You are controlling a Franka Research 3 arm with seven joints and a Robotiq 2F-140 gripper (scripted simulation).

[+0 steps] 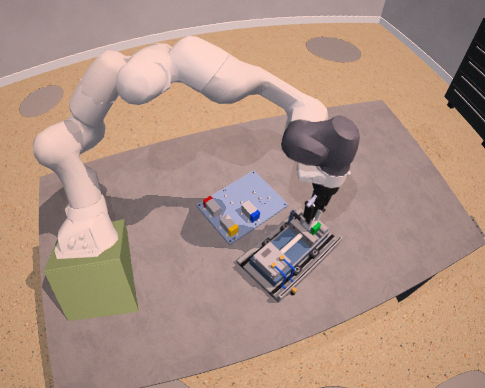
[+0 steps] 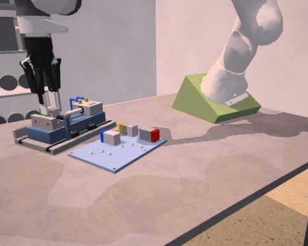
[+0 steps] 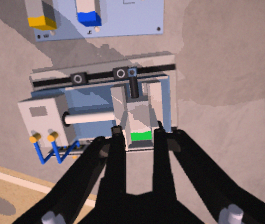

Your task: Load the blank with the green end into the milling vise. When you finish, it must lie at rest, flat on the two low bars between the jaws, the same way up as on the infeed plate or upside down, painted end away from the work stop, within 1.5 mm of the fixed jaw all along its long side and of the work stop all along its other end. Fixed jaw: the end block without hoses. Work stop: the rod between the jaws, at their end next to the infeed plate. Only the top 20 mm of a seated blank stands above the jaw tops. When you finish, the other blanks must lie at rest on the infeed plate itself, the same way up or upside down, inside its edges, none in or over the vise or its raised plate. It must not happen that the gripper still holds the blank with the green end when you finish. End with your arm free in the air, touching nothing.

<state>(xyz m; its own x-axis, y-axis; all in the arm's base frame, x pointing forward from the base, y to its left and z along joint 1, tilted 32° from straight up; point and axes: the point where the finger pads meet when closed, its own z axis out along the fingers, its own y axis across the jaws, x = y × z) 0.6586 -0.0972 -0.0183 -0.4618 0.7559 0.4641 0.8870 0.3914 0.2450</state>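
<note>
Right now my hand is 4 cm above the green-ended blank. The rest, counted from my hand: blue-ended blank: 15 cm behind, 14 cm to the left, 11 cm below; then fixed jaw: 6 cm below, 2 cm ahead, 1 cm to the left; then black work stop rod: 5 cm below, 4 cm to the left, 2 cm behind.
</note>
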